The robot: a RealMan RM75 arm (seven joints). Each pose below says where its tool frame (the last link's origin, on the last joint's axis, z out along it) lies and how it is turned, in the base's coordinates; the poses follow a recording.
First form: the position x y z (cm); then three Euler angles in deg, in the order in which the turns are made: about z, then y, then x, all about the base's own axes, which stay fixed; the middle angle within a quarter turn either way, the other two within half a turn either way.
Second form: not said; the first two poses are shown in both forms.
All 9 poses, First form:
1: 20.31 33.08 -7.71 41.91 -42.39 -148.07
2: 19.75 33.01 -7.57 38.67 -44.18 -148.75
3: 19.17 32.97 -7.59 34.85 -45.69 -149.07
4: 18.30 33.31 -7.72 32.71 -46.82 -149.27
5: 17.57 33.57 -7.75 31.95 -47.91 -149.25
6: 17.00 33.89 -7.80 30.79 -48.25 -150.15
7: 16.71 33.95 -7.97 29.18 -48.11 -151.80
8: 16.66 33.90 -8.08 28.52 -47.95 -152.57
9: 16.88 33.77 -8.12 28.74 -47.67 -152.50
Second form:
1: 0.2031 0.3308 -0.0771 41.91 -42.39 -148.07
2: 0.1975 0.3301 -0.0757 38.67 -44.18 -148.75
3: 0.1917 0.3297 -0.0759 34.85 -45.69 -149.07
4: 0.1830 0.3331 -0.0772 32.71 -46.82 -149.27
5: 0.1757 0.3357 -0.0775 31.95 -47.91 -149.25
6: 0.1700 0.3389 -0.0780 30.79 -48.25 -150.15
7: 0.1671 0.3395 -0.0797 29.18 -48.11 -151.80
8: 0.1666 0.3390 -0.0808 28.52 -47.95 -152.57
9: 0.1688 0.3377 -0.0812 28.74 -47.67 -152.50
